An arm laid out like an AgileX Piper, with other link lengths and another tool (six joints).
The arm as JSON. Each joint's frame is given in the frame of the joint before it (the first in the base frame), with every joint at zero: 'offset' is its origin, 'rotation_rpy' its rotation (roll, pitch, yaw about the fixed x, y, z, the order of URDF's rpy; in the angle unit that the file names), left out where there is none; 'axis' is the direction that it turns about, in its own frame. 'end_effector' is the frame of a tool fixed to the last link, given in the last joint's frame.
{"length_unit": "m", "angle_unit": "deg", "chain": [
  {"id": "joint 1", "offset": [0.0, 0.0, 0.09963], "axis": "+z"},
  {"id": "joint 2", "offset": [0.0, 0.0, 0.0], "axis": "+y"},
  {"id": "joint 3", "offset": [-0.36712, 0.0, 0.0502], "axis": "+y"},
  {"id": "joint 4", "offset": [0.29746, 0.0, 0.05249], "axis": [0.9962, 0.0, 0.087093]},
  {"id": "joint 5", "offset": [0.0, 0.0, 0.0], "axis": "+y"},
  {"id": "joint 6", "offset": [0.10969, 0.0, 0.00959], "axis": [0.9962, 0.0, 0.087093]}
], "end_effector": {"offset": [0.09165, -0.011, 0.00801], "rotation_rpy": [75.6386, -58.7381, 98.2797]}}
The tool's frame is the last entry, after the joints.
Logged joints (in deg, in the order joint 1, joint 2, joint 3, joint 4, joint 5, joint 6), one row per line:
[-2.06 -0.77 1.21 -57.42 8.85 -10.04]
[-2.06 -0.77 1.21 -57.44 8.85 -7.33]
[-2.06 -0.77 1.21 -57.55 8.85 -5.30]
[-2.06 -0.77 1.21 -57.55 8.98 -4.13]
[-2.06 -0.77 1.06 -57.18 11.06 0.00]
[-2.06 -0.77 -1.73 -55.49 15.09 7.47]
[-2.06 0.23 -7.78 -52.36 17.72 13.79]
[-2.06 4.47 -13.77 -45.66 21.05 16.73]
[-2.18 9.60 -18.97 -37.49 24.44 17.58]
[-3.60 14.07 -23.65 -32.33 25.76 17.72]
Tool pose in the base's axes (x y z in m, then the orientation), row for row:
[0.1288 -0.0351 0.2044 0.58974 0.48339 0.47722 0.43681]
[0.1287 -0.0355 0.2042 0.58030 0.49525 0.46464 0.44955]
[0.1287 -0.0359 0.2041 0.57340 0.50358 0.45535 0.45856]
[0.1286 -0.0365 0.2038 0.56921 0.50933 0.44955 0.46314]
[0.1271 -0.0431 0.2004 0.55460 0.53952 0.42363 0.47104]
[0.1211 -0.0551 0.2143 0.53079 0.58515 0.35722 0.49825]
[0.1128 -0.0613 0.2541 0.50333 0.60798 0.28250 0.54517]
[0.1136 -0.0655 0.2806 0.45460 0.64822 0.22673 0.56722]
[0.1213 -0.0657 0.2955 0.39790 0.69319 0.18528 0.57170]
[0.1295 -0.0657 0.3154 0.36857 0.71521 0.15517 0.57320]
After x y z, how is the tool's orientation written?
As a quaternion, w x y z.
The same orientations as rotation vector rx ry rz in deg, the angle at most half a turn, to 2 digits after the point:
[64.48 63.66 58.26]
[66.32 62.22 60.20]
[67.63 61.15 61.58]
[68.52 60.48 62.31]
[73.03 57.34 63.76]
[80.01 48.84 68.13]
[84.12 39.09 75.43]
[91.64 32.05 80.19]
[100.57 26.88 82.95]
[105.21 22.83 84.32]

